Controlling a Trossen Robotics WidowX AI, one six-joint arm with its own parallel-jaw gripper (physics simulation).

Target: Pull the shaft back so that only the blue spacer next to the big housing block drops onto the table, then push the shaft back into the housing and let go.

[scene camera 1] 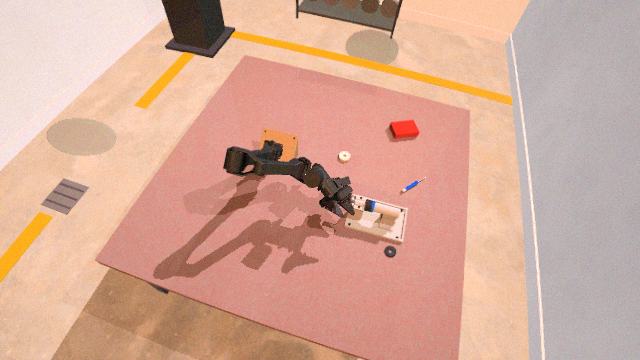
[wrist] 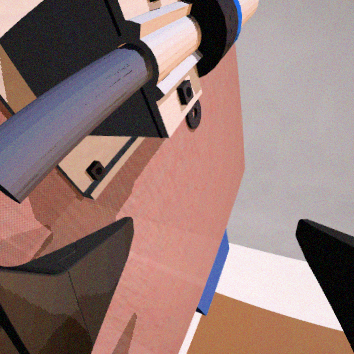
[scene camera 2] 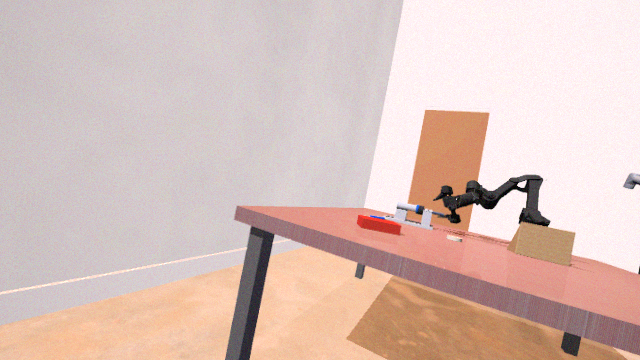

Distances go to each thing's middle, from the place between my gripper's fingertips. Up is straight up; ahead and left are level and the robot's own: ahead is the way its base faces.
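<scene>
There's the dark grey shaft (wrist: pixel 46 129), and it's 8 cm to the left of my hand, 5 cm ahead of it and 2 cm below it.
</scene>
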